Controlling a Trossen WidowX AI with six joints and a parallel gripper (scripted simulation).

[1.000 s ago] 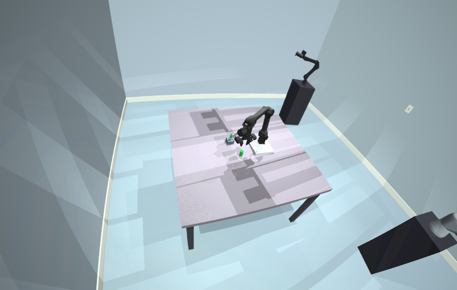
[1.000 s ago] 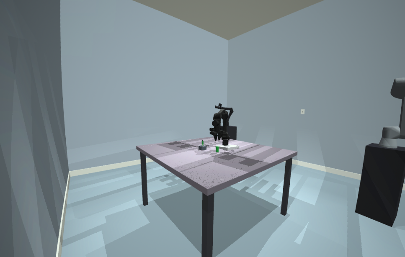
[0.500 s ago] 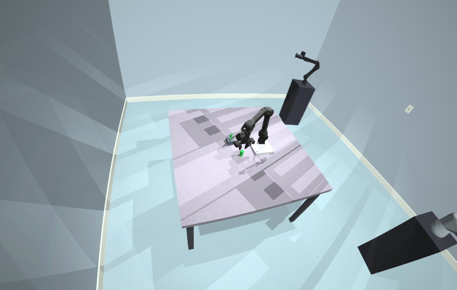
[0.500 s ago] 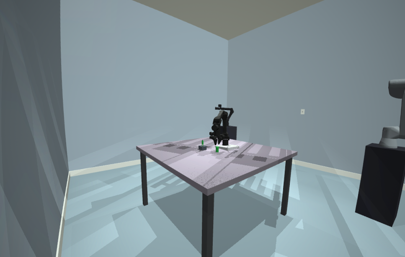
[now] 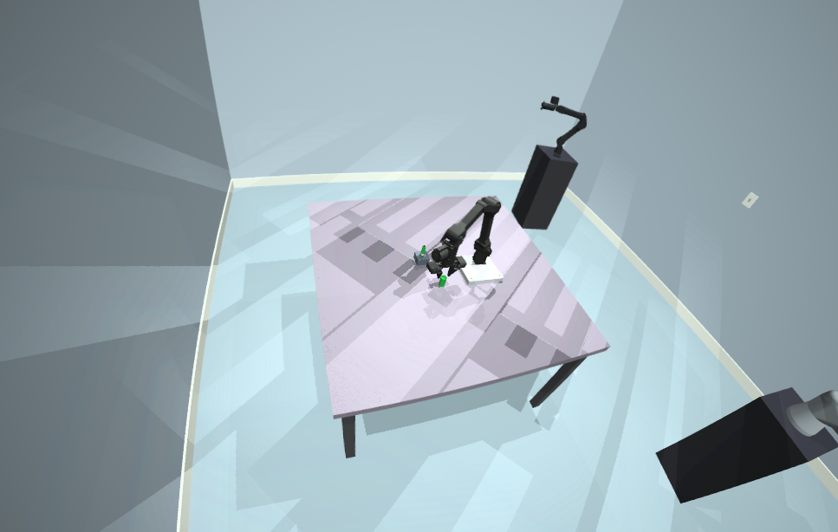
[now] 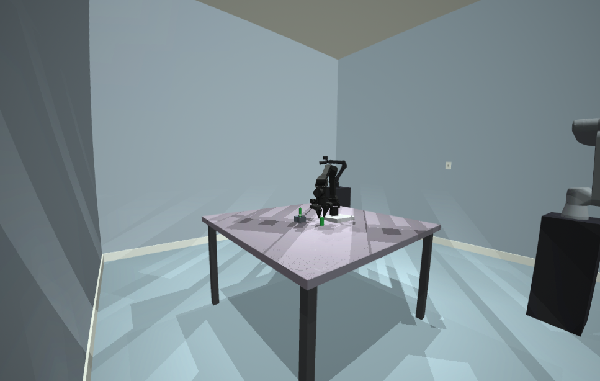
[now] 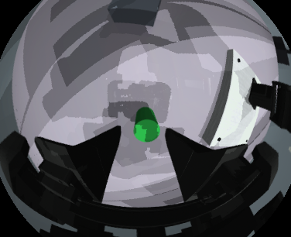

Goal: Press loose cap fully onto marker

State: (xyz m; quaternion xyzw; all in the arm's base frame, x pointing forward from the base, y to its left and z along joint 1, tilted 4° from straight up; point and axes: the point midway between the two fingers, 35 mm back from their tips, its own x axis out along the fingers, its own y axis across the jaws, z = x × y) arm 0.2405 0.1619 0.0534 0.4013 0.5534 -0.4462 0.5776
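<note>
Now: the green cap 3 cm below my gripper tip. Also, from my gripper tip: green marker 17 cm to the right, 7 cm ahead, 3 cm above.
</note>
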